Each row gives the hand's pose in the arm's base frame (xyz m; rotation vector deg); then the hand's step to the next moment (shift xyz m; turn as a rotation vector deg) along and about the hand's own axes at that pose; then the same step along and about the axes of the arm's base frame.
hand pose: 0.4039 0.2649 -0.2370 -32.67 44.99 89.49
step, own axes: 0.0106 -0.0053 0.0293 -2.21 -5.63 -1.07
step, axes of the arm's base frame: 0.0060 0.0293 0.0102 5.79 -2.06 0.05
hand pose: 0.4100 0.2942 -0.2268 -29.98 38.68 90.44
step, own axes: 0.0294 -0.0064 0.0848 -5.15 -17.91 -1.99
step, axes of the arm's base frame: 0.0074 0.0800 0.0406 18.26 -4.22 -0.09
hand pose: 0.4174 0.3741 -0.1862 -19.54 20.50 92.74
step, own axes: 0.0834 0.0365 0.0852 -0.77 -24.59 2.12
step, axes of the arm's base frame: -0.0432 0.1090 0.0425 24.56 1.96 1.59
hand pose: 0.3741 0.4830 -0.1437 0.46 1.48 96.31
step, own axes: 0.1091 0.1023 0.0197 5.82 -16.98 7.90
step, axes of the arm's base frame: -0.1133 0.0974 0.0208 16.39 7.75 7.47
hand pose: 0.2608 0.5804 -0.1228 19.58 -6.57 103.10
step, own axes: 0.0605 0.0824 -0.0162 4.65 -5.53 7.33
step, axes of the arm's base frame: -0.0951 0.0394 0.0106 5.55 3.87 7.76
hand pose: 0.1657 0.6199 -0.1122 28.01 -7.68 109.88
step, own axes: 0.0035 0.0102 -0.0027 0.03 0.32 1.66
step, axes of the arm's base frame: -0.0111 -0.0002 0.0003 0.15 -0.63 1.56
